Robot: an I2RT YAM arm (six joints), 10 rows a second.
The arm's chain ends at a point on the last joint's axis. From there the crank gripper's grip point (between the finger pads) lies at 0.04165 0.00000 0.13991 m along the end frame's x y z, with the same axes.
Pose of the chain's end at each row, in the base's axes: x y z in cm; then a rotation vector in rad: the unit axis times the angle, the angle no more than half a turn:
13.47 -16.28 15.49 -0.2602 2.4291 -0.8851
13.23 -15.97 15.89 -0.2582 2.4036 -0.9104
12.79 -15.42 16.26 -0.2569 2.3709 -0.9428
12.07 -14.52 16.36 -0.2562 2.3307 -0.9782
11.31 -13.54 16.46 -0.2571 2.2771 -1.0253
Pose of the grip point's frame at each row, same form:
17.63 -25.28 4.78 -0.2602 2.4291 -0.8851
17.58 -25.20 5.45 -0.2582 2.4036 -0.9104
17.38 -24.94 6.19 -0.2569 2.3709 -0.9428
16.96 -24.35 6.74 -0.2562 2.3307 -0.9782
16.57 -23.76 7.47 -0.2571 2.2771 -1.0253

